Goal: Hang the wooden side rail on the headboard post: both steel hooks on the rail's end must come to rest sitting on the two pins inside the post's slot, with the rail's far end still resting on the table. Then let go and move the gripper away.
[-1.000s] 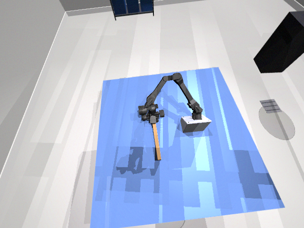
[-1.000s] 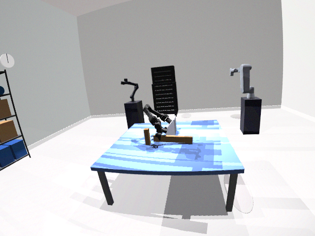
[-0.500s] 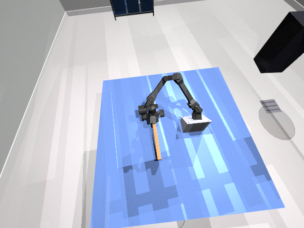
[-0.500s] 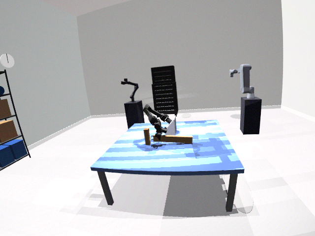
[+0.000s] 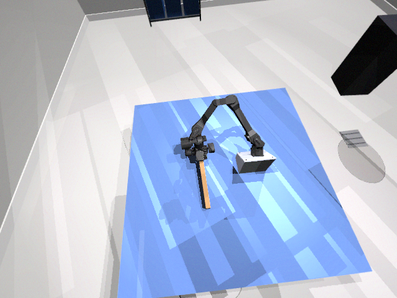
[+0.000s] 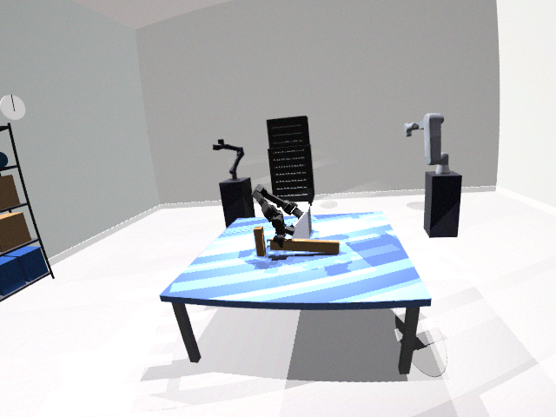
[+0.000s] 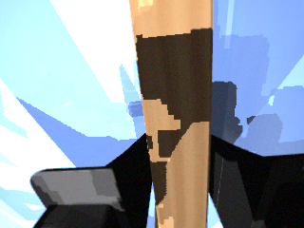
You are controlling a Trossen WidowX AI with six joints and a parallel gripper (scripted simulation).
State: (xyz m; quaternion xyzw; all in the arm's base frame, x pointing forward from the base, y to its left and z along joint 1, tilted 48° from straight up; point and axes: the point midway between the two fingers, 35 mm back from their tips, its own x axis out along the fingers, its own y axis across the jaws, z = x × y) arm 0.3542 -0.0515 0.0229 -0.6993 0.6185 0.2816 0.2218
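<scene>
My gripper tip is now 10 mm short of the headboard post, 130 mm to the left of it and 40 mm below it.
</scene>
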